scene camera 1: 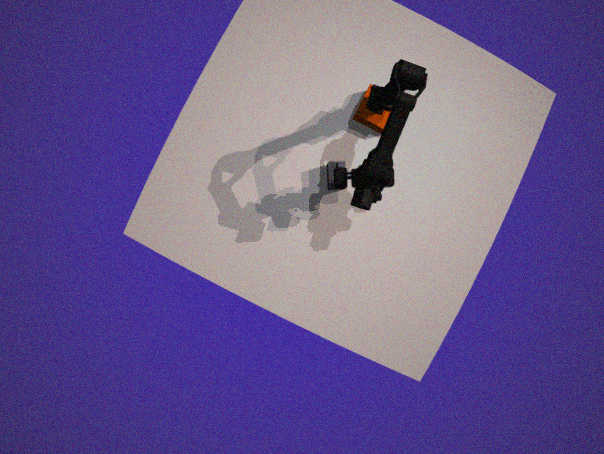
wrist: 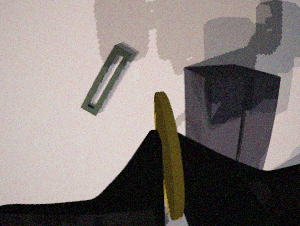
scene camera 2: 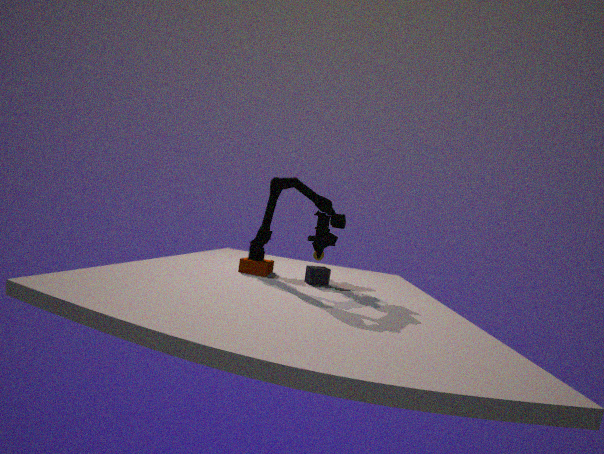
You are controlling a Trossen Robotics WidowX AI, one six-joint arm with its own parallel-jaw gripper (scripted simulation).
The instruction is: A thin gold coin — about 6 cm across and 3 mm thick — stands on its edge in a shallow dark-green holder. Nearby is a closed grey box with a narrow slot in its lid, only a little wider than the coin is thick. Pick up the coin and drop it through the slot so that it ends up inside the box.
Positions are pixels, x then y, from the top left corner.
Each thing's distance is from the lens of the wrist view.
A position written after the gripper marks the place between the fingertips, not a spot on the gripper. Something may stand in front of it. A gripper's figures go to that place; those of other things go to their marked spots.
gripper point(wrist: 160, 136): 0.10 m
gold coin point(wrist: 174, 190): 0.06 m
